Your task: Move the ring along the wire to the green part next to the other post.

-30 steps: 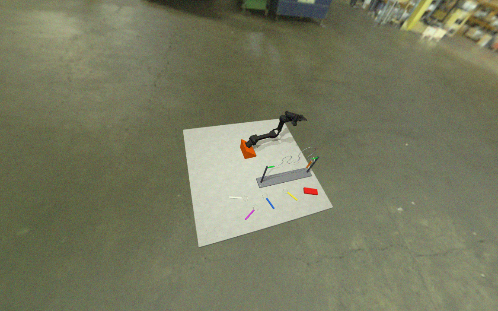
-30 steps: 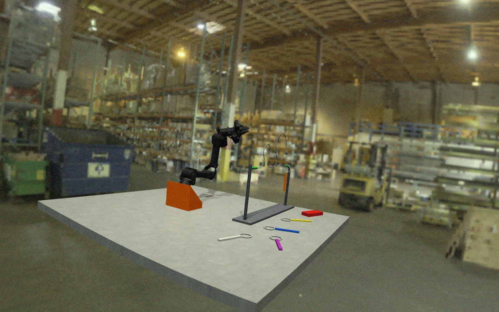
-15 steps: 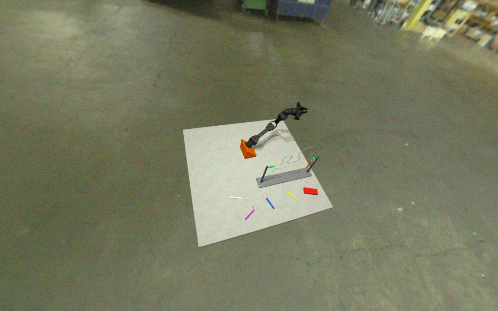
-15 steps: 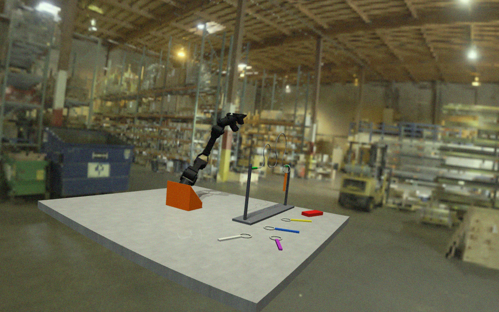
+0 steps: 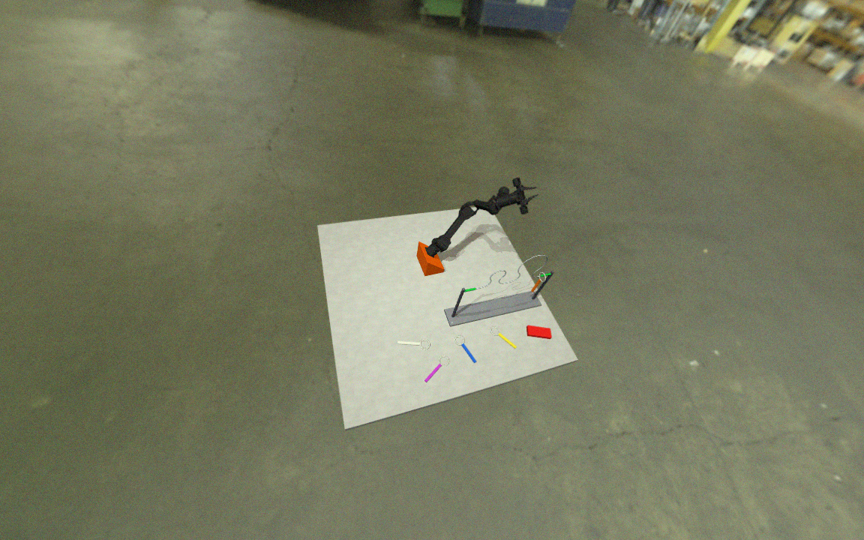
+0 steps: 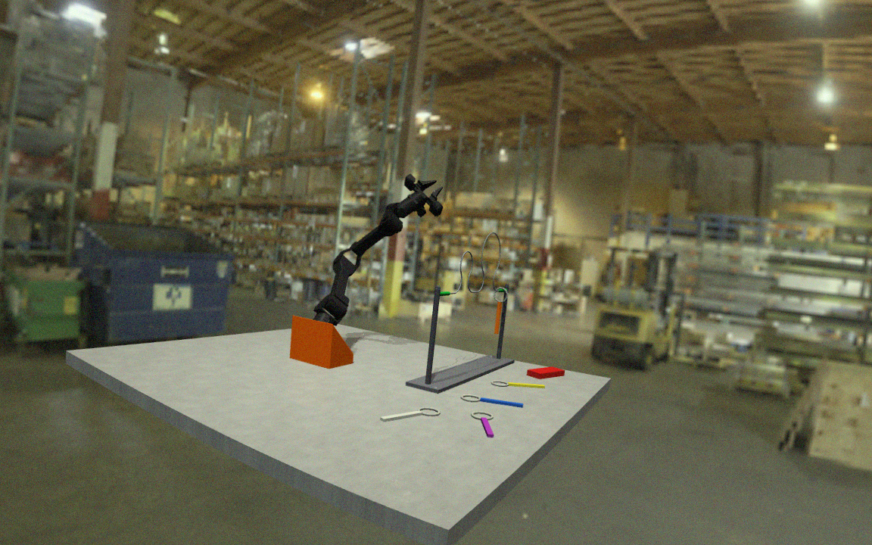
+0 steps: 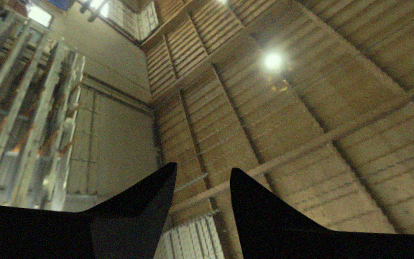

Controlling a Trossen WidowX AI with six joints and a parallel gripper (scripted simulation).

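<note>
Right now the orange-handled ring is 270 mm ahead of my gripper tip, 70 mm to the left of it and 440 mm below it. Round my gripper tip: red block: 490 mm ahead, 50 mm to the left, 650 mm below; then white-handled ring: 390 mm ahead, 670 mm to the right, 650 mm below; then blue-handled ring: 470 mm ahead, 420 mm to the right, 650 mm below.
</note>
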